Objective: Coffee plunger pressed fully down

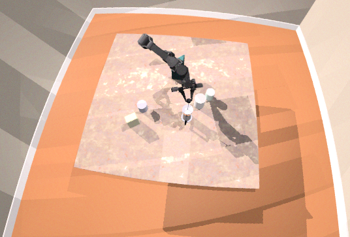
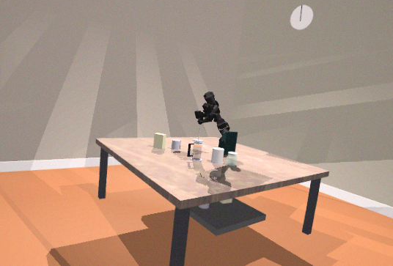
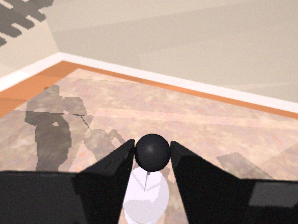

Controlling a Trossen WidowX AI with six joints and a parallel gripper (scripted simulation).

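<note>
Right now the coffee press is 130 mm below my gripper tip and 10 mm ahead of it. From my gripper tip the other things lie so: pale glass cup (220 mm below, 210 mm behind, 130 mm to the left).
</note>
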